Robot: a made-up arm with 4 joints.
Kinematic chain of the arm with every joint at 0, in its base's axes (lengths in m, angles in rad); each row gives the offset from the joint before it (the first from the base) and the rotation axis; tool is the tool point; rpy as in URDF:
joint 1: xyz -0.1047 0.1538 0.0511 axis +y
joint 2: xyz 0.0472 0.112 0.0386 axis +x
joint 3: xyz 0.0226 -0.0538 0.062 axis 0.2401 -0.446 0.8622
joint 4: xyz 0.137 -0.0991 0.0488 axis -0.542 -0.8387 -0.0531
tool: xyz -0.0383 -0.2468 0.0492 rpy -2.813 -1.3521 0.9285
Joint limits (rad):
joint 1: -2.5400..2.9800
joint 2: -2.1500..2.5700
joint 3: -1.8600..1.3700
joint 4: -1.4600..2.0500
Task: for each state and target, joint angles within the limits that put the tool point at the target. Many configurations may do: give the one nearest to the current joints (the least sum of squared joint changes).
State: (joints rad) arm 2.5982 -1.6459 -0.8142 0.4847
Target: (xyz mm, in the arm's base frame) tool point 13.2 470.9 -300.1
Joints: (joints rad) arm 2.9197 -1.2990 -0.7899 1.1474
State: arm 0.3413 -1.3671 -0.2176 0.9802
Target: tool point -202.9 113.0 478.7
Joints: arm -0.3514 -0.6258 -0.2742 0.7591
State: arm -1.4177 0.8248 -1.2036 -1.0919
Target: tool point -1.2 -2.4 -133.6
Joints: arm -1.4227 1.0392 -1.2038 -1.4277
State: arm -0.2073 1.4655 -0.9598 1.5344
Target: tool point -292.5 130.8 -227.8
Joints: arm 0.4921 2.0292 -0.7900 1.0398
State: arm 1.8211 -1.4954 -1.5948 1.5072
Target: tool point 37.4 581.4 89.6
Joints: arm 1.6362 -1.5230 -1.4805 1.7367
